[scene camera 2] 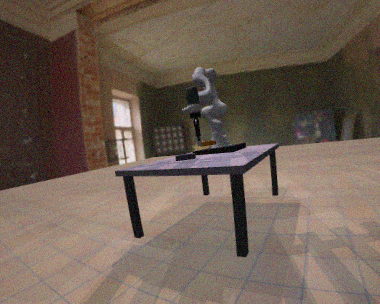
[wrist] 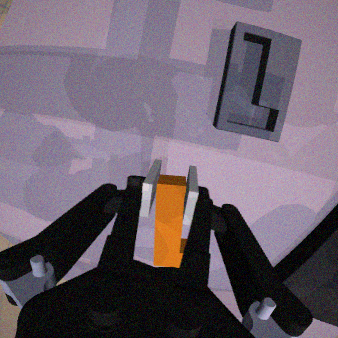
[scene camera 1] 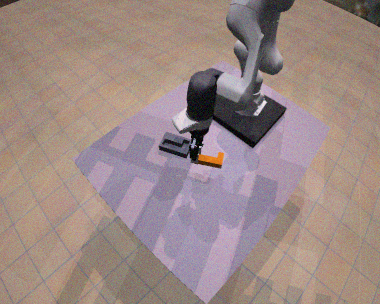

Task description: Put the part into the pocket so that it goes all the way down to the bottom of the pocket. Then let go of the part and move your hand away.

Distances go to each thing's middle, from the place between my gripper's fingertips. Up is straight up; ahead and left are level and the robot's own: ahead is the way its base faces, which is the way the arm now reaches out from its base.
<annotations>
I see the orange L-shaped part (wrist: 168, 246) 4 cm behind my hand, 5 cm to the left of it and 1 cm above it.
</annotations>
